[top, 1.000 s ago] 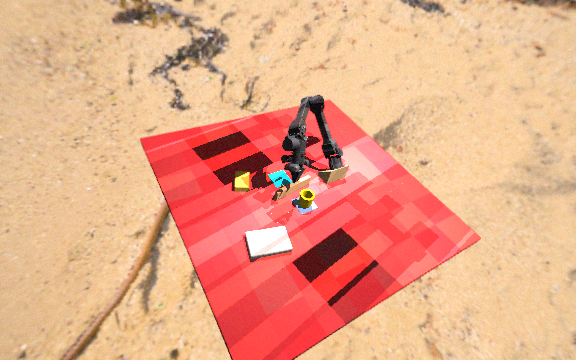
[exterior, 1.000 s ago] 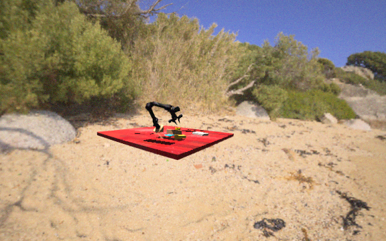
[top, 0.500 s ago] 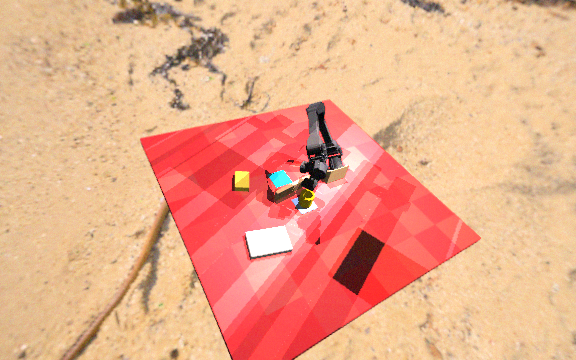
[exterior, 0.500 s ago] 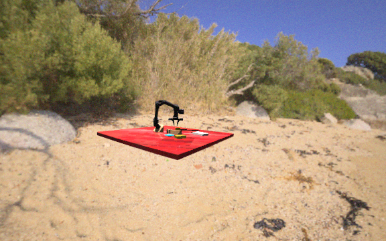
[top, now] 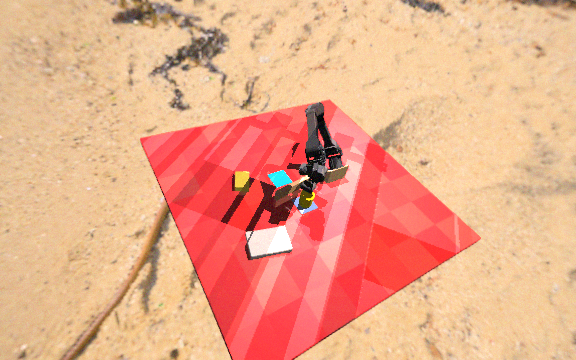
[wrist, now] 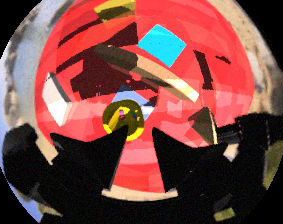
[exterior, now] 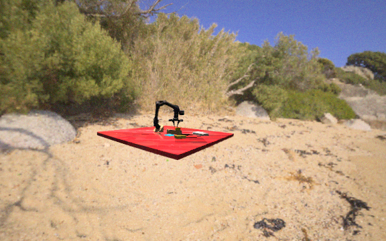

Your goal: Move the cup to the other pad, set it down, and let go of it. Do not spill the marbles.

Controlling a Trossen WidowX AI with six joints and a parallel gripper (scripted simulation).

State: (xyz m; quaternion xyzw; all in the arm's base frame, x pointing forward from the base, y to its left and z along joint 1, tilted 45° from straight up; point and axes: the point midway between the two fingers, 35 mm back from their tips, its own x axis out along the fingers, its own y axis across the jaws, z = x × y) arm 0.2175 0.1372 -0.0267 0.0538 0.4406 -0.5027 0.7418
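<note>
Now: the cup 50 mm below my gripper tip, 20 mm to the left of it and 20 mm ahead of it. From my gripper tip the other things lie so: tan bar 80 mm to the right, 70 mm below, 50 mm ahead; pale blue pad 90 mm below, 20 mm to the left, 20 mm ahead; cyan pad 180 mm to the right, 90 mm below, 80 mm ahead.
</note>
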